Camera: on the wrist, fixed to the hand. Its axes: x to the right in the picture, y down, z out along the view.
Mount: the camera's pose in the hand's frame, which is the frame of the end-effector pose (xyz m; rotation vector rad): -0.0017 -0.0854 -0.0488 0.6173 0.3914 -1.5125
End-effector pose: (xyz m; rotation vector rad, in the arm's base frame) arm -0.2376 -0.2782 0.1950 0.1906 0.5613 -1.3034
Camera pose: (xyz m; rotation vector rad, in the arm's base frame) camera -0.3325 -0.2784 0.1692 0.6023 0.6079 -2.9509
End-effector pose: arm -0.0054 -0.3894 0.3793 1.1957 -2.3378 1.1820
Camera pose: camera 0.0552 -0.3794 0.4561 1.9841 -0.3239 1.2108
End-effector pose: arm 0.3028 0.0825 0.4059 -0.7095 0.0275 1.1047
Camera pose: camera 0.3877 0.0332 0.4118 -0.2048 0.1324 -0.5045
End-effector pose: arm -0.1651 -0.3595 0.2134 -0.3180 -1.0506 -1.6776
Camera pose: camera -0.2254 -0.3932 0.1433 -1.4966 1.5203 2.3054
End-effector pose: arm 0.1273 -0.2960 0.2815 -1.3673 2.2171 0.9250
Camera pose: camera 0.2052 -0.3557 0.2887 -2.2318 0.8390 -0.5363
